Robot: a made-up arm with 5 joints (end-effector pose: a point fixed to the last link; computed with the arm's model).
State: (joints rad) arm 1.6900 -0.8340 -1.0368 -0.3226 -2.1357
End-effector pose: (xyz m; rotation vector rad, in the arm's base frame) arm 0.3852 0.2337 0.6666 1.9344 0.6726 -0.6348
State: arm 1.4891 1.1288 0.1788 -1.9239 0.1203
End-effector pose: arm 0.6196 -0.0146 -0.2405 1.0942 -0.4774 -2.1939
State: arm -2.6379 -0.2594 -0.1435 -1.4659 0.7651
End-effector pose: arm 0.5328 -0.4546 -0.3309 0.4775 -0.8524 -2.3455
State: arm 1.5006 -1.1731 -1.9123 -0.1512 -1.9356
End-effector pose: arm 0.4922 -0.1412 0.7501 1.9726 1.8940 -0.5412
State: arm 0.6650 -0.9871 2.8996 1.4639 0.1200
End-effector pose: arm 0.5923 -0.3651 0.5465 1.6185 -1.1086 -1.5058
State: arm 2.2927 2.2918 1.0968 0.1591 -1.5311
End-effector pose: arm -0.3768 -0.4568 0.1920 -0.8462 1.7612 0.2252
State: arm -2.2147 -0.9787 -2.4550 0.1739 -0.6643
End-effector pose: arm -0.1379 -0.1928 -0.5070 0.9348 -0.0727 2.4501
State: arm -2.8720 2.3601 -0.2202 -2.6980 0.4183
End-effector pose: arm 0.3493 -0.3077 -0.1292 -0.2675 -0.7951 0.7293
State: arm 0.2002 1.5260 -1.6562 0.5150 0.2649
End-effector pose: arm 0.0342 0.5980 0.1371 1.3605 -1.9147 1.1087
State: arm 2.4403 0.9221 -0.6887 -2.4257 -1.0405
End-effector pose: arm 0.4716 -0.3461 -0.4043 -0.7608 -1.4879 -0.2524
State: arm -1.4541 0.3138 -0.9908 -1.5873 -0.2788
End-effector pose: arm 0.6693 -0.4286 0.2653 -1.1034 -2.0827 0.5418
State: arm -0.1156 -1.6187 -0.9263 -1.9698 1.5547
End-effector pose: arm 0.4906 -0.2368 0.3018 1.0022 -1.6718 -1.0142
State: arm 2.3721 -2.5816 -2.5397 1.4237 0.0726
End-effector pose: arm 0.3938 -0.5728 0.6377 1.0283 -2.1291 -1.8307
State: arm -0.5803 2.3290 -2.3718 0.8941 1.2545
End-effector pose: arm 0.1334 0.5329 0.4815 1.7336 -0.5805 -0.0829
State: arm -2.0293 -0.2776 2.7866 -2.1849 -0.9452
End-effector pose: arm -0.0256 -0.0250 0.2475 1.9882 0.6016 -0.2162
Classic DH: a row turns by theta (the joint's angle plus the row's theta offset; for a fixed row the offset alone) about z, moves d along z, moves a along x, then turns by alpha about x. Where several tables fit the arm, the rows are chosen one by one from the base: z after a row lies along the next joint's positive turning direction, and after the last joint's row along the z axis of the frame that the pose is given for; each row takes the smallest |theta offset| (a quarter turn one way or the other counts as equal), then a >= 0, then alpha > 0; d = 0 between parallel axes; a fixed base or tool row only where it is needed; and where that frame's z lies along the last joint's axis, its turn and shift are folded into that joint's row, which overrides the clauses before.
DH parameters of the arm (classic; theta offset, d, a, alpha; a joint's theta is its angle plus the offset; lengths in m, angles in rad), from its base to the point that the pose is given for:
base (fixed): 1.3476 0.1776 -0.1111 -1.1373
joint 1: -0.6505 -0.0651 0.026 0.1655
joint 2: 0.7071 -0.3522 -0.1106 -2.1332
joint 3: 1.5352 -0.3395 0.0496 -1.613
joint 4: 0 -0.0679 -0.0297 -1.5286
joint 5: -0.5707 0 0.292 3.1416
tool (fixed): -2.2109 -0.4066 0 0

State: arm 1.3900 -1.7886 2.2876 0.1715 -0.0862
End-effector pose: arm -0.0300 -0.4262 0.6584 -2.5286 1.6935 0.1885
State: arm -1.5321 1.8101 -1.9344 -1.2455 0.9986
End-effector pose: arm -0.0325 0.1594 0.1292 1.2641 -1.5503 1.9336
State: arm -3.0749 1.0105 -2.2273 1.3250 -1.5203
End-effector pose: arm 0.3046 -0.5538 -0.4243 0.0200 -0.3705 -2.7350
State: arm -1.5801 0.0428 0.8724 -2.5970 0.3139
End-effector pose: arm 0.3877 -0.0589 -0.1329 0.7534 -0.4255 -0.6049
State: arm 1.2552 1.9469 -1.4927 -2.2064 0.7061
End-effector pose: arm 0.3645 -0.3124 0.0673 -0.1486 -2.1372 -1.4469
